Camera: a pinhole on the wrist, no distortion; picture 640 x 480 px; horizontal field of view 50.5 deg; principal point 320.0 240.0 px. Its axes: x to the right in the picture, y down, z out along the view. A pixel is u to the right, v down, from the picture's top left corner.
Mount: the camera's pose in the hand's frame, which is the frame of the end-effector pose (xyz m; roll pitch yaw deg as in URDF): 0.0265 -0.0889 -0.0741 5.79 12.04 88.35
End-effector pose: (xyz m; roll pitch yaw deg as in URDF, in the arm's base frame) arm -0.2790 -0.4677 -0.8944 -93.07 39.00 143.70
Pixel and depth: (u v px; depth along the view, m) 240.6 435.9 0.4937
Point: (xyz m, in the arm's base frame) -0.5028 -0.8415 -0.8431
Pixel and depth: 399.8 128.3 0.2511
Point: -0.4347 -0.5523 -0.9527
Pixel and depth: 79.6 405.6 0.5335
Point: -0.6125 -0.8494 -0.7602
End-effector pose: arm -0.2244 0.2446 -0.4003 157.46 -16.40 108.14
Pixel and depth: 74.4 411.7 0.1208
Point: -0.3071 0.2526 -0.4861
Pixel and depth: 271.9 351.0 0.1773
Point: -0.2577 0.2858 -0.5111
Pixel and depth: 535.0 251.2 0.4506
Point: -0.0202 0.4591 -0.6246
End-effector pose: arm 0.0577 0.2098 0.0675 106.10 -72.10 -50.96
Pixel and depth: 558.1 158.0 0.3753
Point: -0.1608 0.0336 0.1890
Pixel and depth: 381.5 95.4 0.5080
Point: -0.1808 -0.1302 0.2300
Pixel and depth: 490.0 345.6 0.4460
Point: -0.2309 -0.0088 0.0801
